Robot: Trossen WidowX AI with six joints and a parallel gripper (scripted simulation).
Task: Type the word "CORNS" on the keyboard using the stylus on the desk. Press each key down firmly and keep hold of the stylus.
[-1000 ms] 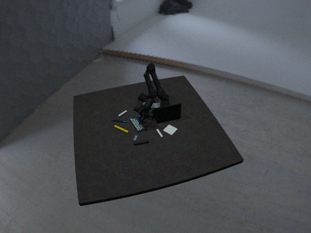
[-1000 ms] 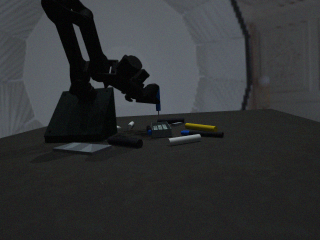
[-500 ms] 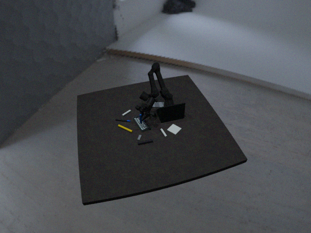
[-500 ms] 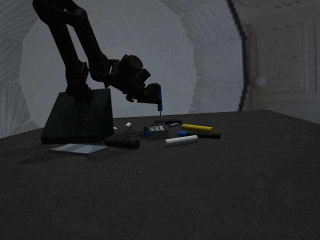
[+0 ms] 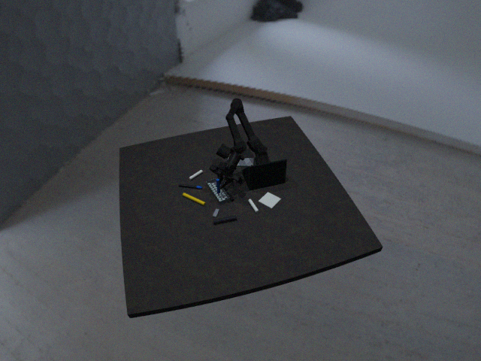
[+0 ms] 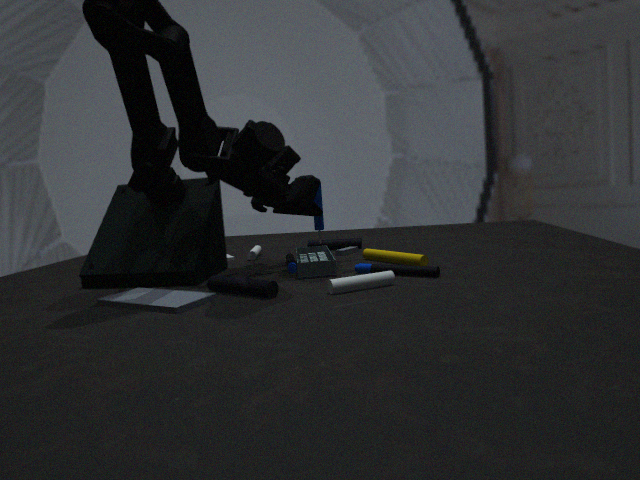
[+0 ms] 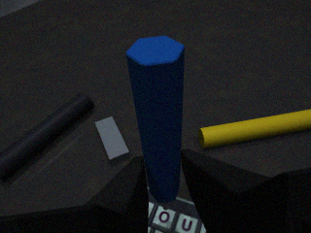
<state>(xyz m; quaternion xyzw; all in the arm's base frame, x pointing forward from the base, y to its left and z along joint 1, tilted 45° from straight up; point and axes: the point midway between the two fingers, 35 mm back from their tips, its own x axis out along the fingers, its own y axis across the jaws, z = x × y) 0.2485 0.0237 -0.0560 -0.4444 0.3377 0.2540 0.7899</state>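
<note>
My gripper tip is now 2 cm above the blue stylus. The rest, counted from my gripper tip: small grey block: 10 cm to the left, 9 cm below, 4 cm ahead; then yellow rod: 14 cm ahead, 8 cm below, 3 cm to the right; then grey flat plate: 29 cm to the right, 18 cm behind, 9 cm below.
</note>
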